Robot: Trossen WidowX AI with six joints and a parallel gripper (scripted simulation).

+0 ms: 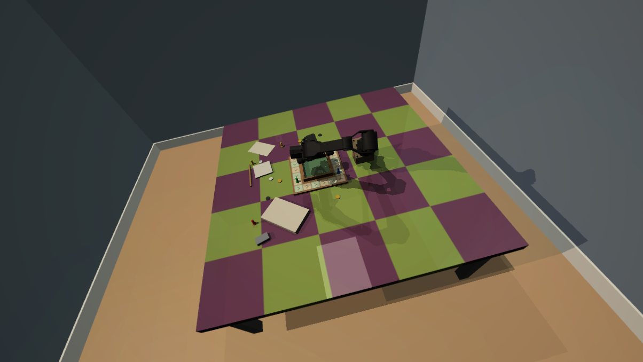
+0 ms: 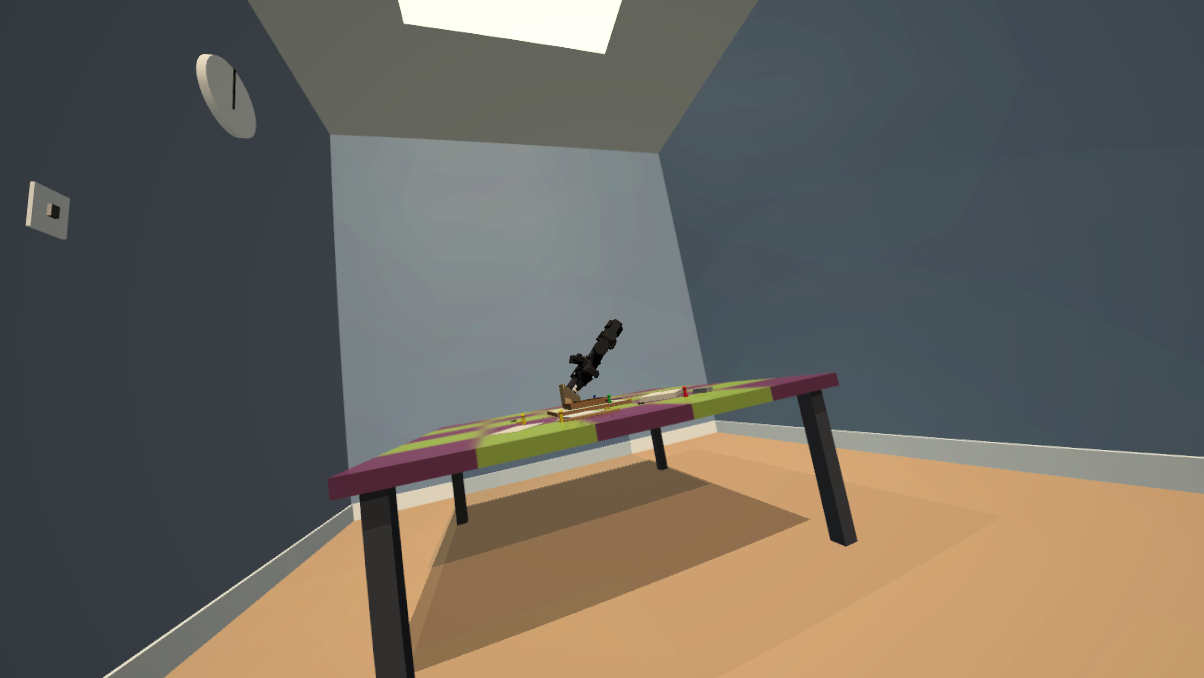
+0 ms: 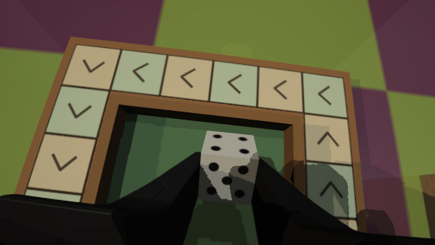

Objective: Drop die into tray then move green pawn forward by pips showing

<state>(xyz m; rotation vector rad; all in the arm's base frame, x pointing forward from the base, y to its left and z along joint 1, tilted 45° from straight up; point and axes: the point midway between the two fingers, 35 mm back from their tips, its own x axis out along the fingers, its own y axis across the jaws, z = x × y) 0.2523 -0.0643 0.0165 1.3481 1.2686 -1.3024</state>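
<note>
Now: gripper tip right at the white die. The rest, counted from my gripper tip: blue pawn 11 cm to the left, 9 cm behind, 5 cm below; then green pawn 14 cm ahead, 8 cm to the left, 5 cm below; then white pad 25 cm to the left, 24 cm ahead, 7 cm below.
</note>
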